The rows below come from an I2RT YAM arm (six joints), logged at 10 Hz.
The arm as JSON. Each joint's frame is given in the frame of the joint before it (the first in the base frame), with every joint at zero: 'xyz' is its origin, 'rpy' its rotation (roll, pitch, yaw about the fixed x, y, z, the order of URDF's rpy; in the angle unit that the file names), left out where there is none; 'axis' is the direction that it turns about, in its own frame. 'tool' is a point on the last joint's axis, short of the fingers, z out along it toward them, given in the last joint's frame.
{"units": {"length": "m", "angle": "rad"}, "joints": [
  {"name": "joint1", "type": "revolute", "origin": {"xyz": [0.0, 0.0, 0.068]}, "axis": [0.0, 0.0, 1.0]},
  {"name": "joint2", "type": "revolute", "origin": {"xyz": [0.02, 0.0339, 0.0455]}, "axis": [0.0, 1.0, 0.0]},
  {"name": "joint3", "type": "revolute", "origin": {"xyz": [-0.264, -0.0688, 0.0]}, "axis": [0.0, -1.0, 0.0]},
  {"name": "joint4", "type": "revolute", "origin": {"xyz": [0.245, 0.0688, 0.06]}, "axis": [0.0, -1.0, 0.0]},
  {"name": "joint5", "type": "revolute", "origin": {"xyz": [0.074, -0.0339, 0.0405]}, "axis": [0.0, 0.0, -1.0]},
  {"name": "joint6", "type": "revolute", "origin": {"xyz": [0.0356, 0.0, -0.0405]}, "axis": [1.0, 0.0, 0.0]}
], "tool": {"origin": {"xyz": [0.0, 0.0, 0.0], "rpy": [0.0, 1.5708, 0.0]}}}
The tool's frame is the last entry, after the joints.
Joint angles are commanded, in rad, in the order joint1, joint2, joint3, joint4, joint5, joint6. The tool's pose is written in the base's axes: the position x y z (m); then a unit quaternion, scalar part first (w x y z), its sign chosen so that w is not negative. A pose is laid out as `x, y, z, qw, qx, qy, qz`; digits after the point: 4 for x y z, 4 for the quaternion.
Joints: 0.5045 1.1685 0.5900 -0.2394 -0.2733 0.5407
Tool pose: 0.1955, 0.1189, 0.1937, 0.2523, -0.0334, 0.9221, 0.2916
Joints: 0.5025 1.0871 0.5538 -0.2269 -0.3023 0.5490
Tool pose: 0.1850, 0.1138, 0.1999, 0.2677, -0.0382, 0.9096, 0.3153
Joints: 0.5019 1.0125 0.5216 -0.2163 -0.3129 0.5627
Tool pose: 0.1758, 0.1090, 0.2047, 0.2844, -0.0379, 0.8987, 0.3317
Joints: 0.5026 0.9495 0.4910 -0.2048 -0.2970 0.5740
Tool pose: 0.1682, 0.1044, 0.2070, 0.3040, -0.0331, 0.8907, 0.3364
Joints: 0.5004 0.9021 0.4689 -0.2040 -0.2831 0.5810
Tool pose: 0.1627, 0.1003, 0.2079, 0.3171, -0.0278, 0.8859, 0.3373
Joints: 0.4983 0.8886 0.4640 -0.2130 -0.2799 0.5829
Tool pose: 0.1608, 0.0987, 0.2077, 0.3178, -0.0253, 0.8862, 0.3361
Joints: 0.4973 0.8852 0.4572 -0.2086 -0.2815 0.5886
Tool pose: 0.1602, 0.0982, 0.2064, 0.3170, -0.0228, 0.8860, 0.3376
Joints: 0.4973 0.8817 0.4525 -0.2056 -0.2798 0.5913
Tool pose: 0.1597, 0.0979, 0.2057, 0.3177, -0.0213, 0.8857, 0.3378
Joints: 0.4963 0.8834 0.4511 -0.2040 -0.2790 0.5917
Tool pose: 0.1599, 0.0977, 0.2051, 0.3174, -0.0204, 0.8861, 0.3371
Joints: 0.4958 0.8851 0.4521 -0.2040 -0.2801 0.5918
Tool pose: 0.1601, 0.0978, 0.2051, 0.3169, -0.0203, 0.8862, 0.3373
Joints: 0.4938 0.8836 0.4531 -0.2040 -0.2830 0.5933
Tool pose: 0.1602, 0.0975, 0.2057, 0.3173, -0.0196, 0.8856, 0.3388
